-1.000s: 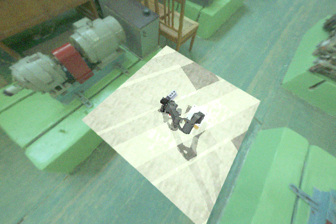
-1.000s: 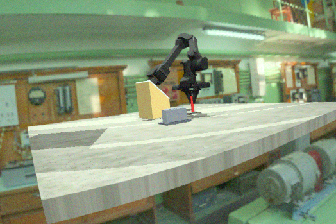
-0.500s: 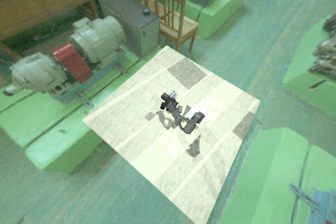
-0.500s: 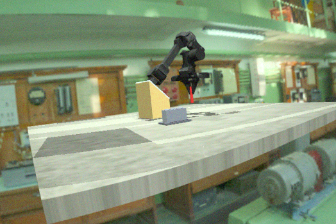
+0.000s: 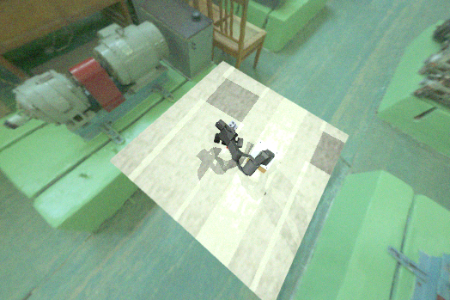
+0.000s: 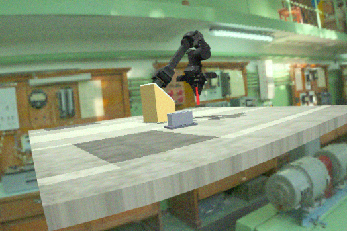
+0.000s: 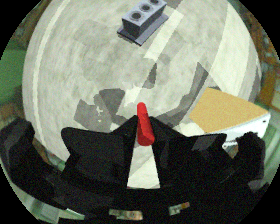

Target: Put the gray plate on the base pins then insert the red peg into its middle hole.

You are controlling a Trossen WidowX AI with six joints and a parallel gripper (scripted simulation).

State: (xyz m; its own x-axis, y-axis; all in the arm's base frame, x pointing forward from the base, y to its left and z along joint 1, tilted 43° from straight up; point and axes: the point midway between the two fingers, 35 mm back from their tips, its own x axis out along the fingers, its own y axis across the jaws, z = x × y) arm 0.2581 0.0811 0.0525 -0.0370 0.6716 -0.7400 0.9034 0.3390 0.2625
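My gripper tip is 170 mm to the left of the gray plate, 90 mm short of it and 70 mm above it. Also, from my gripper tip: red peg: right at my gripper tip; then dark base: 170 mm to the right, 110 mm below, 90 mm ahead.
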